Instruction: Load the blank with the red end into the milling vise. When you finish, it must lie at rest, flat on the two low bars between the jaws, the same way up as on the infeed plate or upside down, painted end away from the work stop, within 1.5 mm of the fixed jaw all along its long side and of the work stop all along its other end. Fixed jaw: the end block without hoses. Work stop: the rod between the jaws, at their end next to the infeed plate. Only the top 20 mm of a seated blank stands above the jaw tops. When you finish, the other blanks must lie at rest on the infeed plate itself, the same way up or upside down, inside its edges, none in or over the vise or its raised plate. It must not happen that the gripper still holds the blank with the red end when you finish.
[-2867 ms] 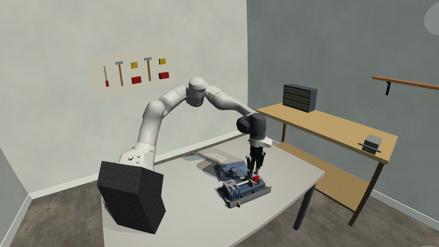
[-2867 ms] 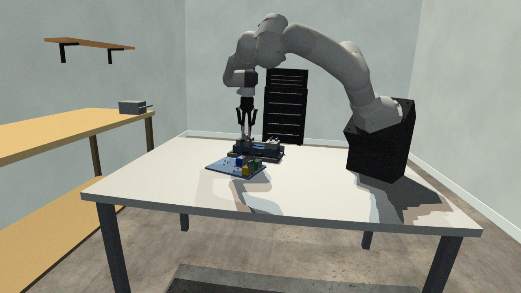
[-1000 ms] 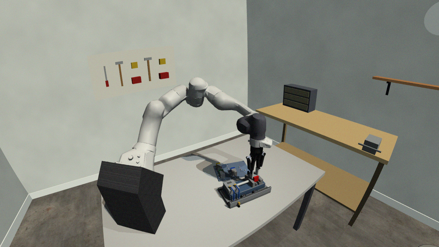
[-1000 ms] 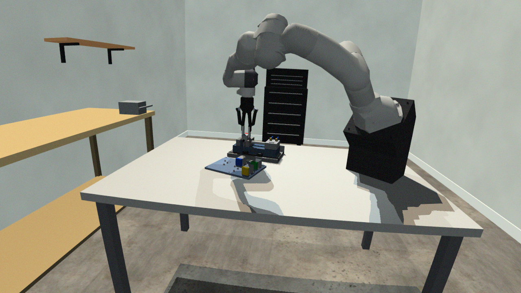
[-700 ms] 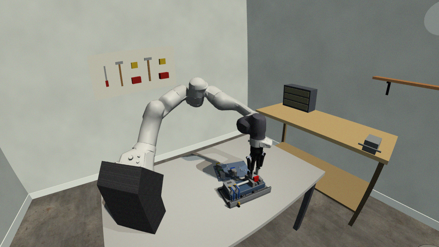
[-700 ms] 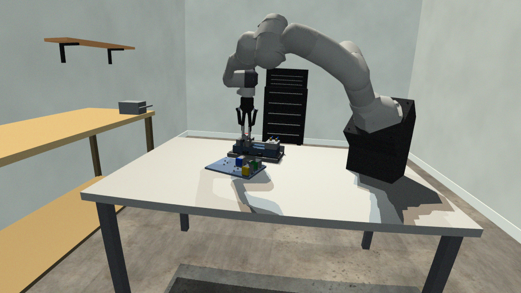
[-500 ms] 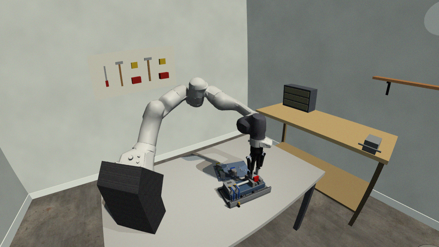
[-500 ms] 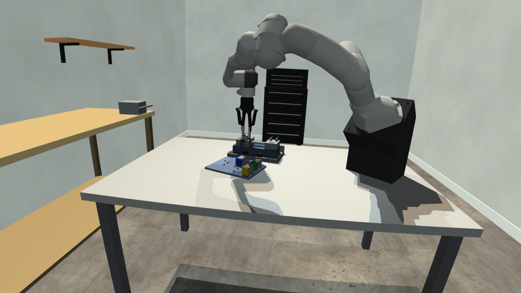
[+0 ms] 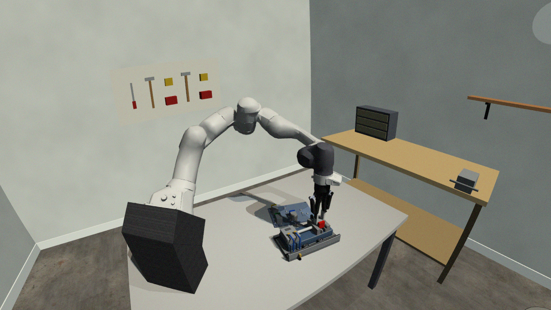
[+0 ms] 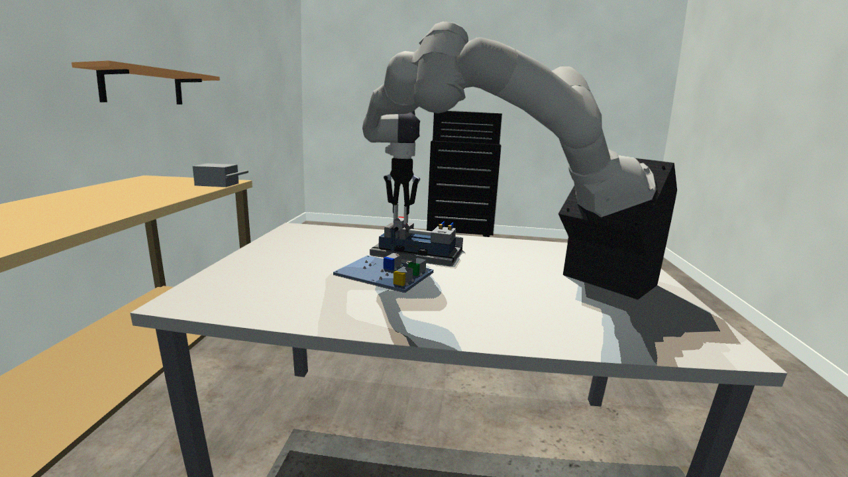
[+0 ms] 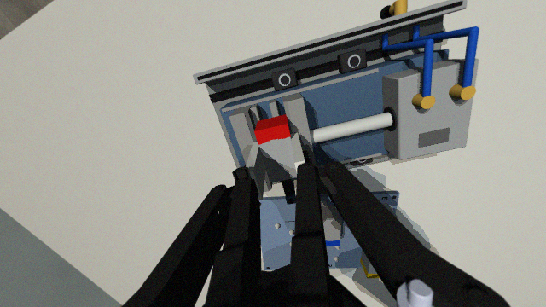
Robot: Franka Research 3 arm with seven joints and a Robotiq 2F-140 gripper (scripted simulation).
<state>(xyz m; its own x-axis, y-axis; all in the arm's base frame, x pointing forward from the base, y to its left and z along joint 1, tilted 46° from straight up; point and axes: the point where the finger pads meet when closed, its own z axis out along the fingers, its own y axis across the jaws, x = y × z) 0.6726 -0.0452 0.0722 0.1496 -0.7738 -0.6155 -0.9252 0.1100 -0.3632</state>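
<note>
The fixed jaw lies 30 mm ahead of my hand, 10 mm to the left of it and 60 mm below it. Also, from my hand: vise 70 mm behind, 10 mm to the right, 100 mm below; then moving jaw 30 mm behind, 60 mm below; then white rod 80 mm behind, 10 mm to the right, 60 mm below.
</note>
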